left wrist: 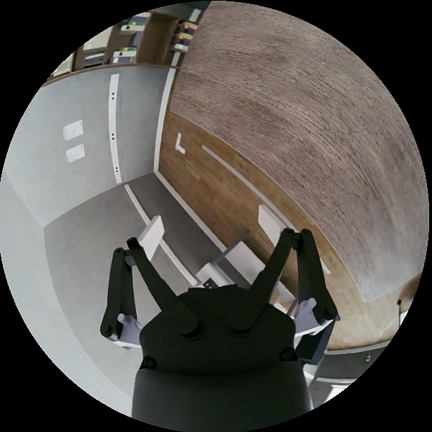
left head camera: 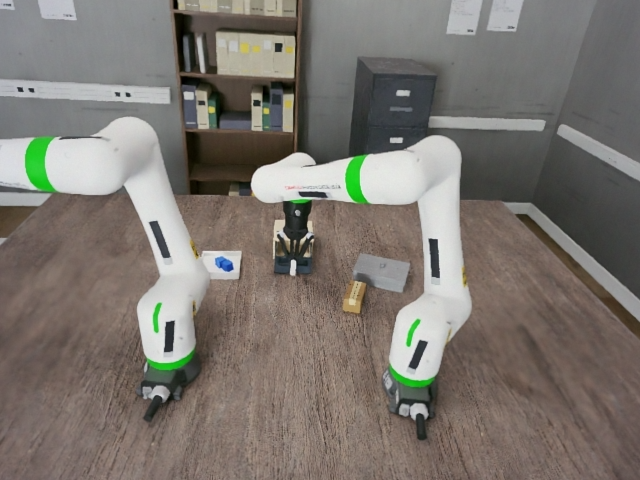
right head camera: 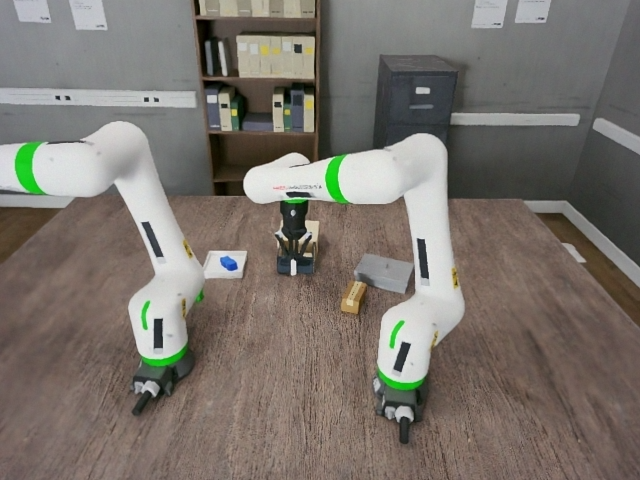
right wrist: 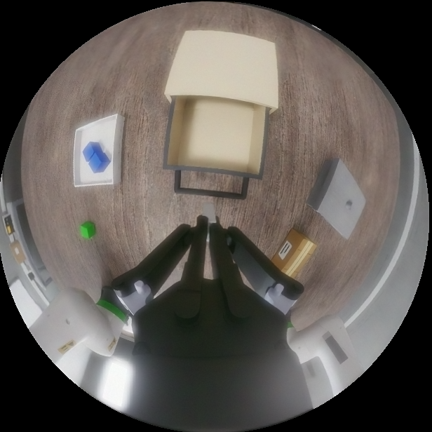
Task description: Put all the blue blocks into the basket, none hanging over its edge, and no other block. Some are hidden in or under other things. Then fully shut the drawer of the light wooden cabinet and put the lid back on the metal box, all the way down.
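Observation:
Two blue blocks [left head camera: 224, 264] [right head camera: 229, 262] [right wrist: 98, 161] lie touching inside the white basket [left head camera: 235, 274] [right head camera: 222, 274] [right wrist: 119, 150]. The light wooden cabinet [left head camera: 279, 227] [right head camera: 313, 227] [right wrist: 225, 65] has its drawer [right wrist: 215, 135] pulled out; its visible floor is bare. My right gripper [left head camera: 293, 267] [right head camera: 293, 266] [right wrist: 207, 210] is shut and empty, pointing down just in front of the drawer handle [right wrist: 212, 193]. The grey metal box [left head camera: 379, 273] [right head camera: 383, 274] [right wrist: 340, 200] has a knobbed lid on top; whether fully down is unclear. My left gripper [left wrist: 209, 218] is open and empty, away from these things.
A green block [right head camera: 200, 296] [right wrist: 87, 230] lies on the table in front of the basket. A brown carton [left head camera: 354, 297] [right head camera: 354, 297] [right wrist: 295, 252] lies in front of the metal box, very close to it. The left arm stands near the basket's front left.

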